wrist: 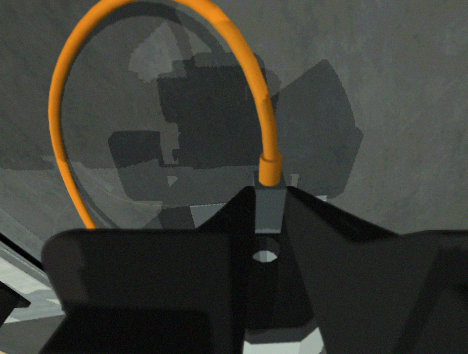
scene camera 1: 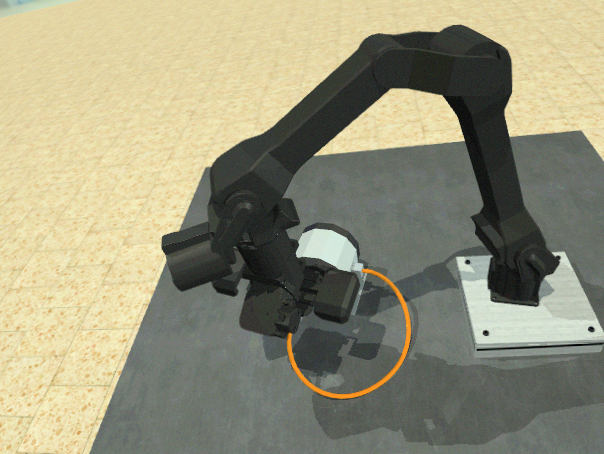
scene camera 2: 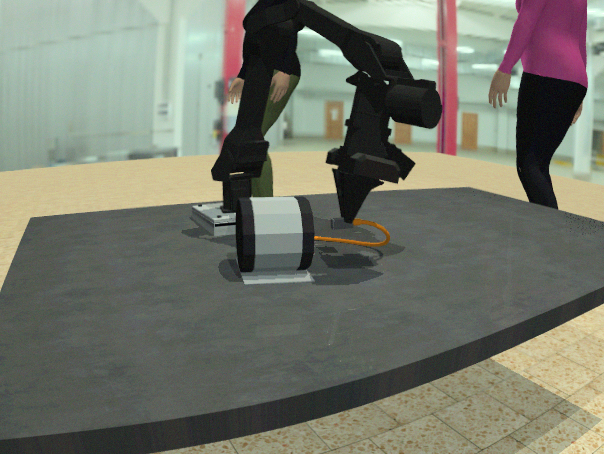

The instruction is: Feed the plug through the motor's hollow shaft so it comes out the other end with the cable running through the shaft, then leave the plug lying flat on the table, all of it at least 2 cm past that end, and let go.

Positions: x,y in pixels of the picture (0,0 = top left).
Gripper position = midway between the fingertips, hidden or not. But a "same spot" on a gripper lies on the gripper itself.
My gripper shows in the wrist view, in scene camera 1 and in scene camera 2 (346,221). The same spot on my gripper: (wrist: 111,283) is (scene camera 1: 303,307).
